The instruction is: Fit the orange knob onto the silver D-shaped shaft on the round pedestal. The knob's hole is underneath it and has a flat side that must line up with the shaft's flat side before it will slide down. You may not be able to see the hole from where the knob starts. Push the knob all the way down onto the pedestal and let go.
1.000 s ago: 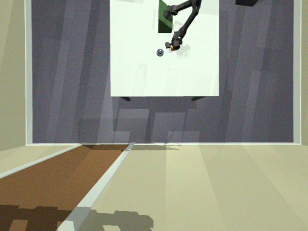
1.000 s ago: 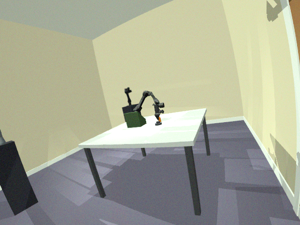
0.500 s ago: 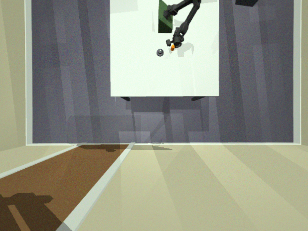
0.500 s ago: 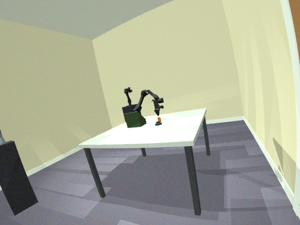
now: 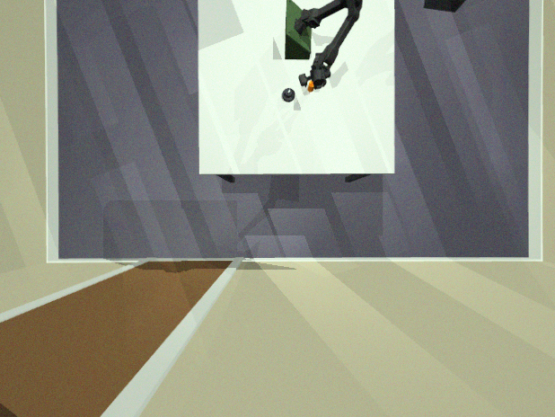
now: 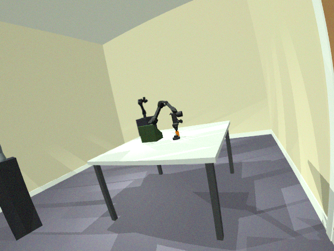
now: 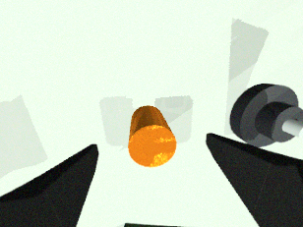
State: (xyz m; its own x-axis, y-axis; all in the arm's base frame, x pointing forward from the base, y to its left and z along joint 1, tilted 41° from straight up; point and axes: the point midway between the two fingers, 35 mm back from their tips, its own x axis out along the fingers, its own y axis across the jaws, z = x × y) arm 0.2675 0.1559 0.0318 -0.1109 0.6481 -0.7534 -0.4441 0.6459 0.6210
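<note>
My gripper tip is 2 cm above the orange knob. Round my gripper tip: pedestal (6 cm ahead, 14 cm to the right, 3 cm below).
</note>
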